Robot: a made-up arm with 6 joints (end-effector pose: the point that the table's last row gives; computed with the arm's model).
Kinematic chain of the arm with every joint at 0, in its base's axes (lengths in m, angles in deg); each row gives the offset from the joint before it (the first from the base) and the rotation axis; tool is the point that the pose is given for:
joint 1: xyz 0 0 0.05 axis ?
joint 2: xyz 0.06 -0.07 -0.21 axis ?
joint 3: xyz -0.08 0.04 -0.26 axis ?
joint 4: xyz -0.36 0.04 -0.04 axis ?
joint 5: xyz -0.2 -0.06 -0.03 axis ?
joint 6: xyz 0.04 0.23 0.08 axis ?
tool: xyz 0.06 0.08 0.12
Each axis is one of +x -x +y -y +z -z.
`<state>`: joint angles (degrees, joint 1 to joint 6).
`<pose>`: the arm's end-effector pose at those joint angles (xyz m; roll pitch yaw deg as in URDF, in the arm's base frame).
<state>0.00 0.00 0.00 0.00 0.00 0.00</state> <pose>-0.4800 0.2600 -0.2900 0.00 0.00 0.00</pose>
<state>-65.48 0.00 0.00 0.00 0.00 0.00</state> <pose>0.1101 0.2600 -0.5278 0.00 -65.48 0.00</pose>
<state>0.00 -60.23 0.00 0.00 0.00 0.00</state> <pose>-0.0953 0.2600 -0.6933 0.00 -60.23 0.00</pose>
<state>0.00 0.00 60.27 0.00 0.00 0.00</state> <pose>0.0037 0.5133 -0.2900 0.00 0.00 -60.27</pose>
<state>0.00 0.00 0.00 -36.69 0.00 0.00</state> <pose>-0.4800 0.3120 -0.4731 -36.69 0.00 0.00</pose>
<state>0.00 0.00 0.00 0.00 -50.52 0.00</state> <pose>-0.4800 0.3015 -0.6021 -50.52 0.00 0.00</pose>
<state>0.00 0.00 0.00 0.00 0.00 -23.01</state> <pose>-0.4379 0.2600 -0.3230 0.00 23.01 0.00</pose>
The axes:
joint 1: +y
joint 2: +y
joint 3: -z
joint 4: +x
joint 5: +x
joint 6: -y

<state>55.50 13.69 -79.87 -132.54 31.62 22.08</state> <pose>-0.8152 -0.4947 0.0269 -32.02 -9.32 98.02</pose>
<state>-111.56 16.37 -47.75 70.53 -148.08 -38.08</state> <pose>0.8585 -0.1575 -0.2897 -157.33 -79.45 76.03</pose>
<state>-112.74 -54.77 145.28 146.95 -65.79 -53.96</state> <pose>-0.0953 0.1469 0.2306 -107.80 -6.61 -86.84</pose>
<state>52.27 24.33 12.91 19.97 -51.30 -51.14</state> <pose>-0.6252 0.3640 0.1555 -155.92 41.38 -134.54</pose>
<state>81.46 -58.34 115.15 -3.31 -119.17 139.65</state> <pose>-0.3949 0.6225 -0.6121 -49.66 39.87 36.61</pose>
